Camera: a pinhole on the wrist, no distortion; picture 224 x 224 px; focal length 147.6 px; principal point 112.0 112.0 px. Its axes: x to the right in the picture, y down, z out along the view. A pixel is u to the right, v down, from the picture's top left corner.
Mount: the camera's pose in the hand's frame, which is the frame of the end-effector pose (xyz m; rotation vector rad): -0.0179 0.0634 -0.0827 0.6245 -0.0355 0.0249
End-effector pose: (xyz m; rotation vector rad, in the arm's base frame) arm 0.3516 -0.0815 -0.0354 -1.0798 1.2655 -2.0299
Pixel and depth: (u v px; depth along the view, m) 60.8 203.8 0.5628
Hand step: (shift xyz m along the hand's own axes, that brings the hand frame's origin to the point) -0.2393 0.0156 0.5700
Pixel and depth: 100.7 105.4 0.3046
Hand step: -0.0486 -0.1261 0.1553
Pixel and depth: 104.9 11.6 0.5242
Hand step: -0.0444 -0.5327 0.1330
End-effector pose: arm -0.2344 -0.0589 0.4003 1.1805 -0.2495 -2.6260
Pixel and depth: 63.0 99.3 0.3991
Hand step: -0.1594 -0.1996 0.2154
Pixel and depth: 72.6 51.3 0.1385
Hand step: -0.0565 -0.0643 -0.0052
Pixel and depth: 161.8 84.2 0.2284
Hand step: 0.0547 -0.1041 0.0805
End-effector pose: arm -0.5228 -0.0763 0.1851 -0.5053 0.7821 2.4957
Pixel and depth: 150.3 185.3 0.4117
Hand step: 0.0713 -0.0103 0.3748
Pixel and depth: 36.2 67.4 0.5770
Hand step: -0.3228 -0.4192 0.2712
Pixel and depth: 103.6 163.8 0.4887
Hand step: -0.0641 -0.0837 0.4125
